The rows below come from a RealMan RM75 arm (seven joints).
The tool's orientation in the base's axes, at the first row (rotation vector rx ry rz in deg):
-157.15, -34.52, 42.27
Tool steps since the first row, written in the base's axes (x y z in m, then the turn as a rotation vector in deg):
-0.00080, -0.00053, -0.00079, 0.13, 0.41, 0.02
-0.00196, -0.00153, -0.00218, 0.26, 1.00, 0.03
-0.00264, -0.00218, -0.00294, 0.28, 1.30, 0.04
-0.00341, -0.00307, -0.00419, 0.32, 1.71, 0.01
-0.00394, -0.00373, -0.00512, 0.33, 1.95, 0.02
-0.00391, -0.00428, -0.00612, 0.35, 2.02, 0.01
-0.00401, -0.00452, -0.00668, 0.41, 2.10, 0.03
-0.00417, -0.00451, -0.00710, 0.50, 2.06, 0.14
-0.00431, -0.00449, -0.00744, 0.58, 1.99, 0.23
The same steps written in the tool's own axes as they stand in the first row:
-0.00053, 0.00047, 0.00102, 0.28, -0.33, -0.04
-0.00130, 0.00143, 0.00268, 0.64, -0.81, -0.04
-0.00181, 0.00203, 0.00360, 0.78, -1.07, -0.03
-0.00228, 0.00298, 0.00495, 1.01, -1.42, 0.03
-0.00260, 0.00369, 0.00594, 1.12, -1.63, 0.04
-0.00239, 0.00452, 0.00670, 1.17, -1.68, 0.05
-0.00234, 0.00488, 0.00720, 1.25, -1.74, 0.01
-0.00229, 0.00496, 0.00764, 1.25, -1.71, -0.13
-0.00224, 0.00501, 0.00800, 1.25, -1.65, -0.26

